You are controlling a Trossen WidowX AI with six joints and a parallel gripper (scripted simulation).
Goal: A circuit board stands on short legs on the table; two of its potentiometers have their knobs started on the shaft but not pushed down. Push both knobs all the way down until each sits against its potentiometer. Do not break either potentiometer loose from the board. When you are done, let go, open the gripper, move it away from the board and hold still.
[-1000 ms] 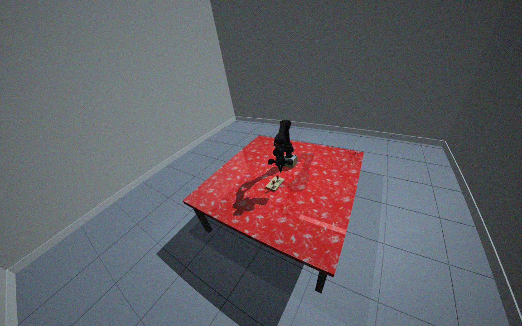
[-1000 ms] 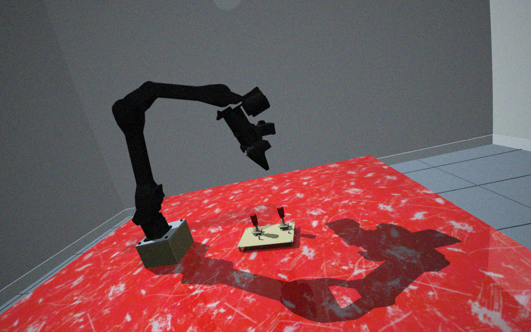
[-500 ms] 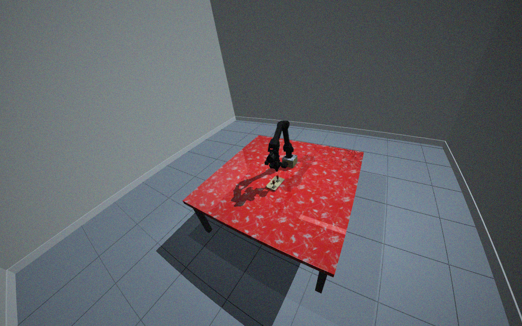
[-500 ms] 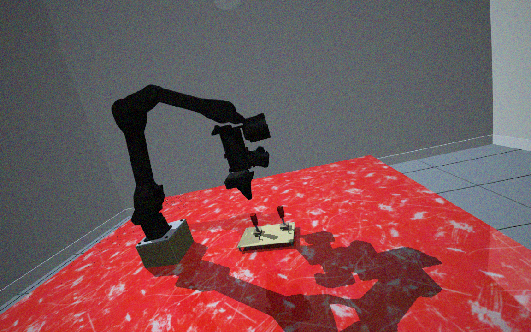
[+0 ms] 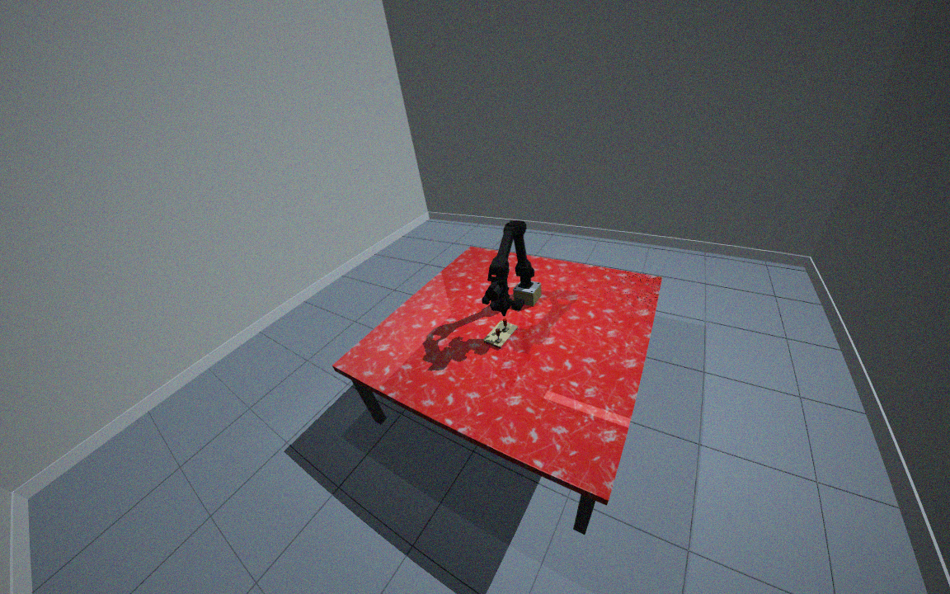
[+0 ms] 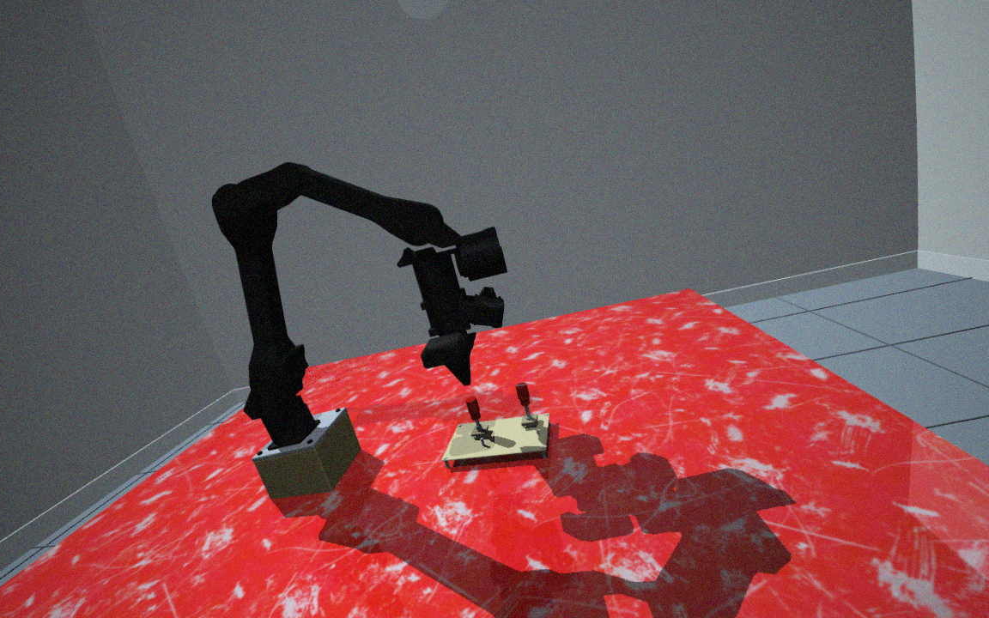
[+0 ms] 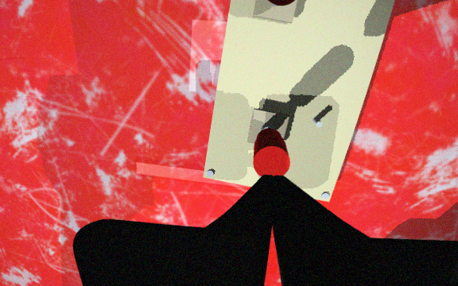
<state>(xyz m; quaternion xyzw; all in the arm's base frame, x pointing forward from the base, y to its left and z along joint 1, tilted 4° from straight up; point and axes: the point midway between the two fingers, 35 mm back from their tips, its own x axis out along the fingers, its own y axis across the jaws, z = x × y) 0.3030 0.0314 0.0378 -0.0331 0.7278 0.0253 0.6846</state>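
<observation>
My gripper tip is 8 cm short of the knob, 1 cm to the right of it and 3 cm above it.
</observation>
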